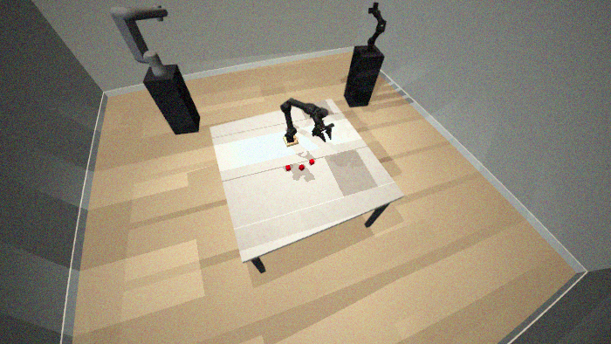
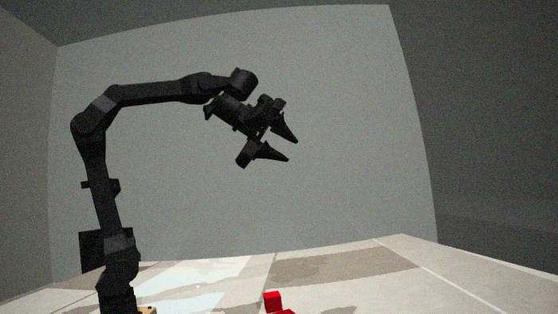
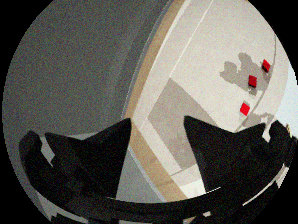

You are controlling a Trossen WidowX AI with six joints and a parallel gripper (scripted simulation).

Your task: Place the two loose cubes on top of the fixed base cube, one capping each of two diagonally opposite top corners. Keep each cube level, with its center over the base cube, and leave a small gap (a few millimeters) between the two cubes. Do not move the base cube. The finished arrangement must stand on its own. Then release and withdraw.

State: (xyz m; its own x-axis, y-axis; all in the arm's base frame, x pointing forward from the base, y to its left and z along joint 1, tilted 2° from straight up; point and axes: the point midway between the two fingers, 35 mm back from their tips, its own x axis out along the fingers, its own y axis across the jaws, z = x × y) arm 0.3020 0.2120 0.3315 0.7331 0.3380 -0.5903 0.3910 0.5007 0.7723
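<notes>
Now: gripper tip 32 cm above the red cube, 18 cm to the left of it and 3 cm past it.
</notes>
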